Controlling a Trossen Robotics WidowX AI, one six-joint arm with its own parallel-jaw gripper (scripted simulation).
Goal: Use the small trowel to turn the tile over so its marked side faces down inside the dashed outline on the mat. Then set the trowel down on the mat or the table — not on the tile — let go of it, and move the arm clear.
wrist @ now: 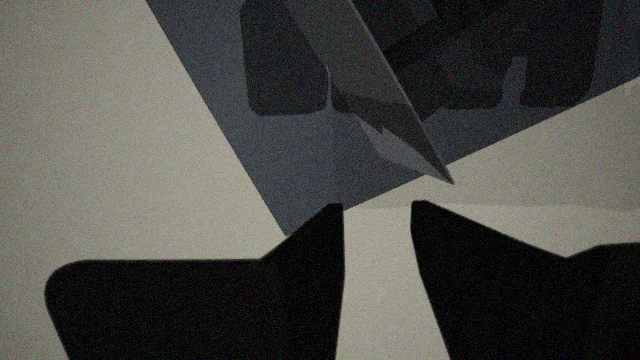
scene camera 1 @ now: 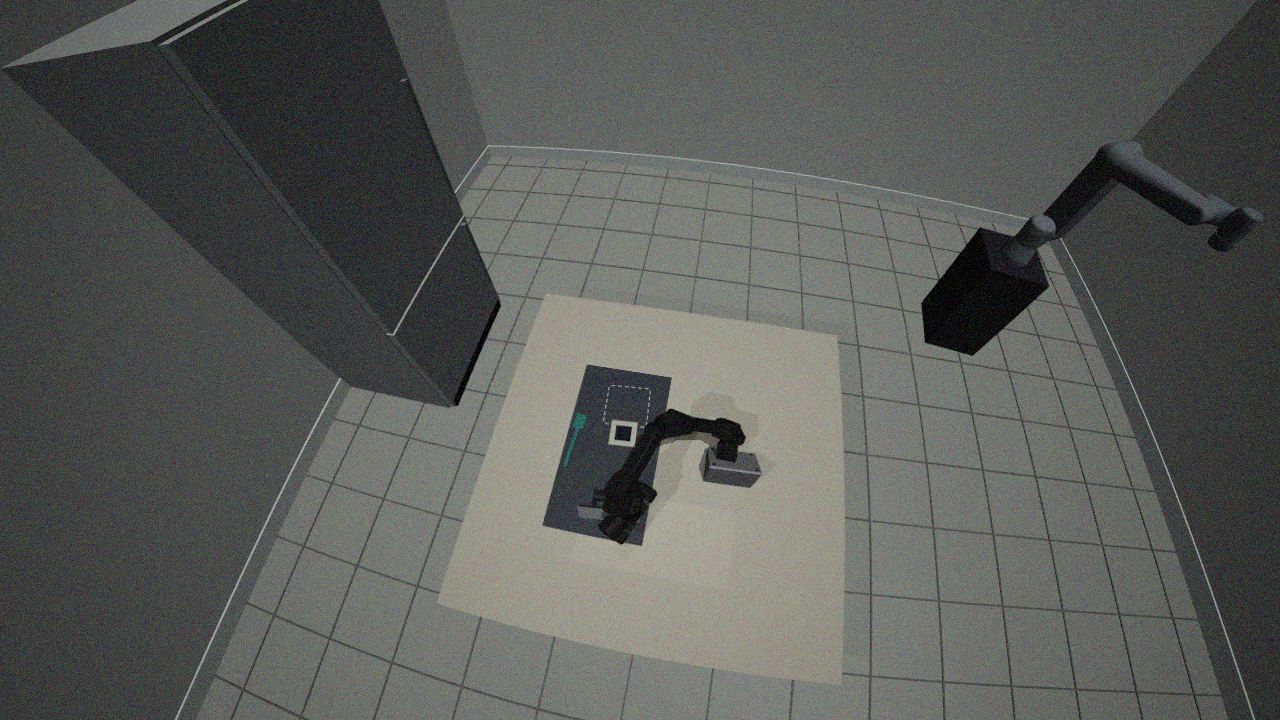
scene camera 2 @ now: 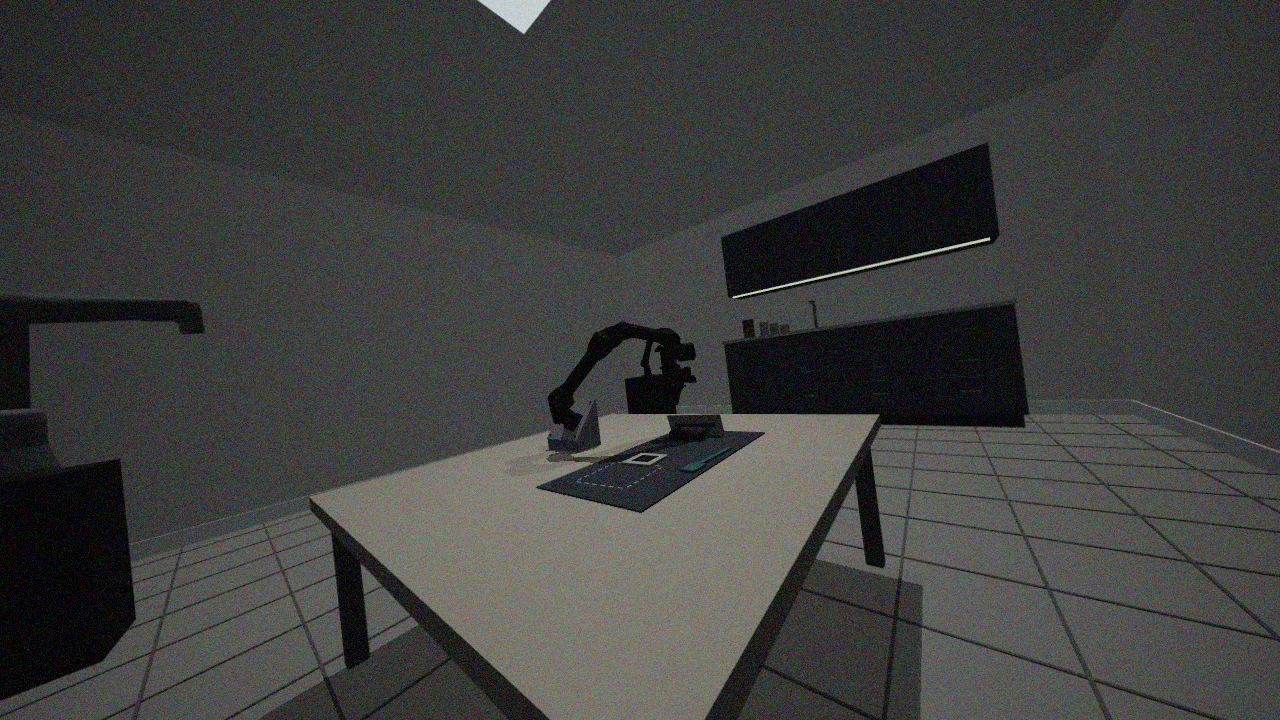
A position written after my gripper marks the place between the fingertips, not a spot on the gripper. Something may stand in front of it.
I see my gripper [scene camera 2: 674, 405], a grey block [scene camera 2: 683, 427] and a dark mat [wrist: 298, 139].
My gripper is seen too in the wrist view [wrist: 376, 216].
